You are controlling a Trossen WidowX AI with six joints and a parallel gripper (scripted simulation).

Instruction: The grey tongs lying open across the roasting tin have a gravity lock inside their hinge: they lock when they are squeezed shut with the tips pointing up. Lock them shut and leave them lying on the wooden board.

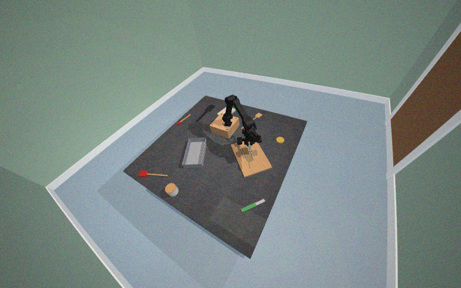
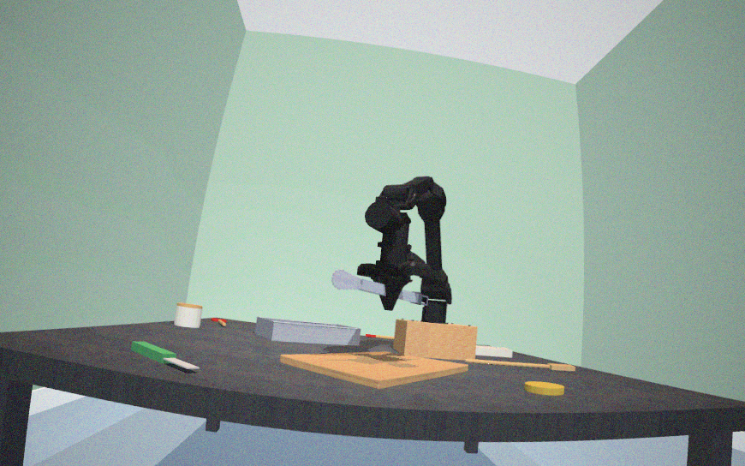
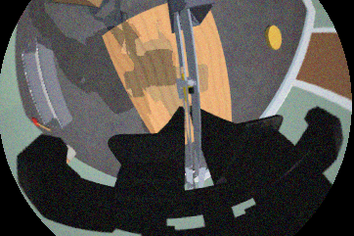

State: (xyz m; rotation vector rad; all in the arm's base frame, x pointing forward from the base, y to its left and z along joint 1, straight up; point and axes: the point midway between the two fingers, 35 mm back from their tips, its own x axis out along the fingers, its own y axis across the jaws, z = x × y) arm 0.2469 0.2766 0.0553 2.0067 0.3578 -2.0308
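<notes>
My gripper tip is 12 cm above the wooden board. From my gripper tip the other things lie so: black spatula (66 cm to the right, 49 cm behind, 12 cm below); then white block (52 cm behind, 41 cm to the right, 11 cm below); then grey roasting tin (48 cm to the right, 10 cm below, 10 cm ahead).
</notes>
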